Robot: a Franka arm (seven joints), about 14 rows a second.
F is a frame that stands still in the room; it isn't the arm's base.
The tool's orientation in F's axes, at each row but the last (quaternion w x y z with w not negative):
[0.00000 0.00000 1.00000 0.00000]
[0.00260 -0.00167 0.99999 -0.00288]
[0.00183 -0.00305 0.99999 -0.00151]
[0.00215 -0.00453 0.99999 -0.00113]
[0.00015 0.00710 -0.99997 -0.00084]
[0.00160 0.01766 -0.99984 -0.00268]
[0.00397 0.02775 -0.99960 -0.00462]
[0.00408 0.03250 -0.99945 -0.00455]
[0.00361 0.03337 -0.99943 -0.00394]
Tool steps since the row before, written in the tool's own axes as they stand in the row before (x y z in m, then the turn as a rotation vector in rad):
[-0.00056 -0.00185 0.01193 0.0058 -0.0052 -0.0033]
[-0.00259 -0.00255 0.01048 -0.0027 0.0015 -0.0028]
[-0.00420 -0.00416 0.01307 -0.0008 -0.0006 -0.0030]
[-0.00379 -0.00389 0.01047 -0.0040 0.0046 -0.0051]
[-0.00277 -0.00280 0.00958 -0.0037 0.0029 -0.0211]
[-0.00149 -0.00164 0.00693 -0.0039 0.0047 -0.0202]
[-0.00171 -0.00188 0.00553 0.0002 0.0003 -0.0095]
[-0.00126 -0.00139 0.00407 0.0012 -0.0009 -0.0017]
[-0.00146 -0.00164 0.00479 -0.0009 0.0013 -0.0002]
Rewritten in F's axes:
[0.00056 -0.00185 -0.01193 -0.0058 -0.0052 0.0033]
[0.00265 -0.00260 -0.01045 0.0027 0.0015 0.0028]
[0.00427 -0.00417 -0.01304 0.0008 -0.0006 0.0030]
[0.00387 -0.00388 -0.01044 0.0039 0.0046 0.0051]
[0.00281 -0.00274 -0.00959 0.0037 0.0029 0.0211]
[0.00152 -0.00155 -0.00694 0.0038 0.0047 0.0202]
[0.00177 -0.00173 -0.00556 -0.0001 0.0002 0.0095]
[0.00131 -0.00127 -0.00409 -0.0011 -0.0010 0.0017]
[0.00153 -0.00150 -0.00481 0.0008 0.0014 0.0002]

